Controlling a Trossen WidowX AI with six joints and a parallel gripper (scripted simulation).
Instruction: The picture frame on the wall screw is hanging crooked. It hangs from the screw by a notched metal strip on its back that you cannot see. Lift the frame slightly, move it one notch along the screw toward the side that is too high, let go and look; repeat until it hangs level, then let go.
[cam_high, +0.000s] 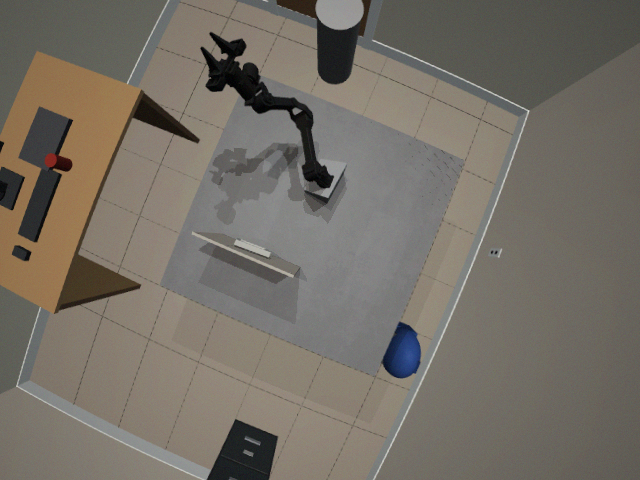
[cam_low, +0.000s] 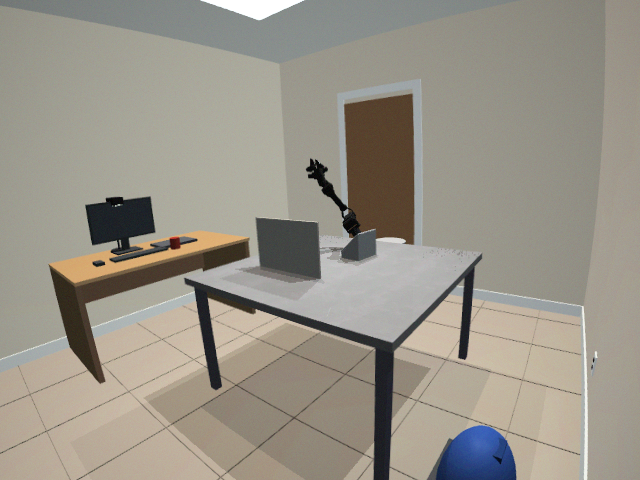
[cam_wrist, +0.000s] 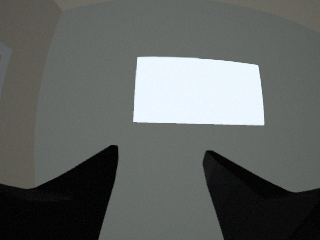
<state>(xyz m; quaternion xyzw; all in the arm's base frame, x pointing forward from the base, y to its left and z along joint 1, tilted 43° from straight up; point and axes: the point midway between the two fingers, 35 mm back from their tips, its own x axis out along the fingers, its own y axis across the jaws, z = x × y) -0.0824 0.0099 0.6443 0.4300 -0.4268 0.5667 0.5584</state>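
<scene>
Right now the pale picture frame is 570 mm ahead of my gripper tip, 470 mm below it and 230 mm to the left of it. Round my gripper tip: wall panel: 580 mm ahead, 480 mm below, 240 mm to the left.
</scene>
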